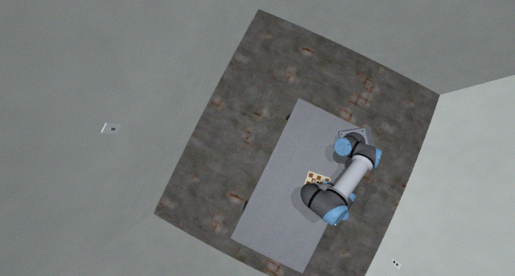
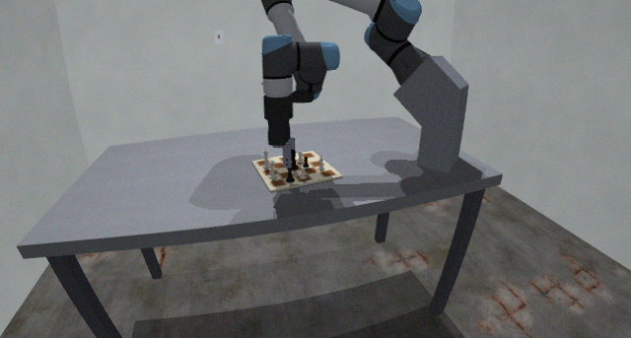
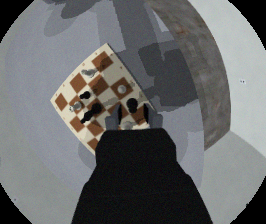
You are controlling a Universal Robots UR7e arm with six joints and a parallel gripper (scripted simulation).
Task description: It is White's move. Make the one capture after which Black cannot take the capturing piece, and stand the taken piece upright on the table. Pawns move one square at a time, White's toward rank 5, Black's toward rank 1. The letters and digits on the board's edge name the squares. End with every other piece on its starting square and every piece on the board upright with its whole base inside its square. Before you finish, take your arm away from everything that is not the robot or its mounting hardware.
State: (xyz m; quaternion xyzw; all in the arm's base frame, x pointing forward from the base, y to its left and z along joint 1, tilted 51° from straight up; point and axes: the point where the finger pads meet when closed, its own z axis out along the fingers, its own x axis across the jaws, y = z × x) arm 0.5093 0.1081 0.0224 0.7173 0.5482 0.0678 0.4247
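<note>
The small chessboard is 8 cm to the right of my hand, 7 cm below it and 3 cm behind it.
</note>
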